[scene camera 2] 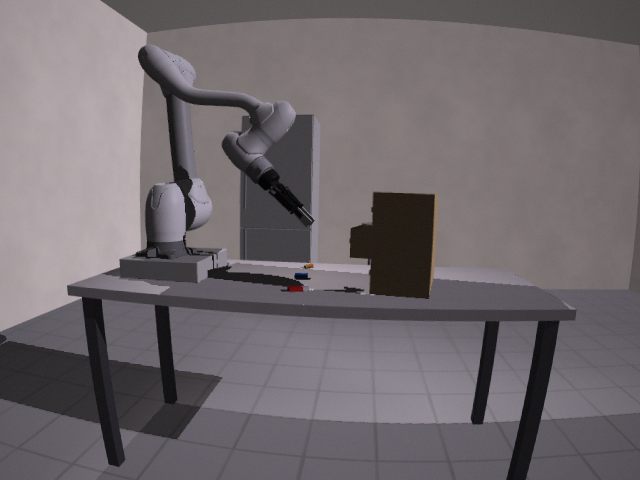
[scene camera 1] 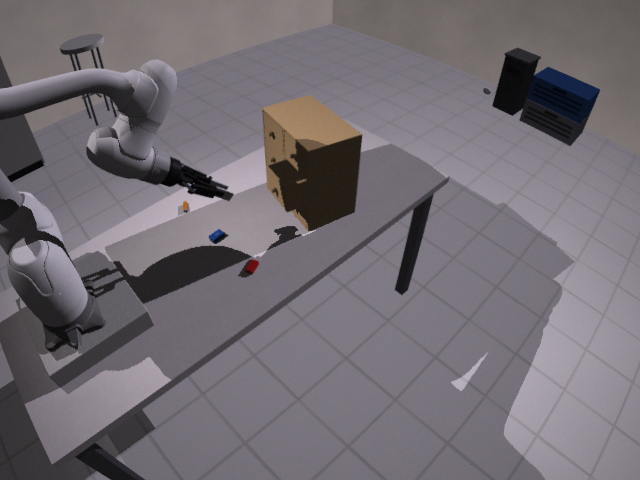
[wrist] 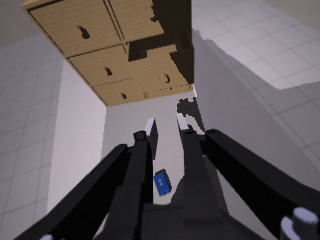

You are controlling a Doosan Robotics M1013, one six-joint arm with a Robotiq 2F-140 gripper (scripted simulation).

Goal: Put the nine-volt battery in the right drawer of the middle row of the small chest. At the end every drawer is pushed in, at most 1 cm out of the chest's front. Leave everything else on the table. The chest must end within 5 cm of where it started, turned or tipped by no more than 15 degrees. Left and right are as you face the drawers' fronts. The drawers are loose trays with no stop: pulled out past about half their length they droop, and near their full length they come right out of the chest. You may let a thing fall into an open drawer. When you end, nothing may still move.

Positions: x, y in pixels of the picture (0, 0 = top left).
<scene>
gripper: scene camera 2 310, 223; scene camera 1; wrist
same spot on gripper: (scene camera 1: 203, 186) = (wrist: 245, 160)
</scene>
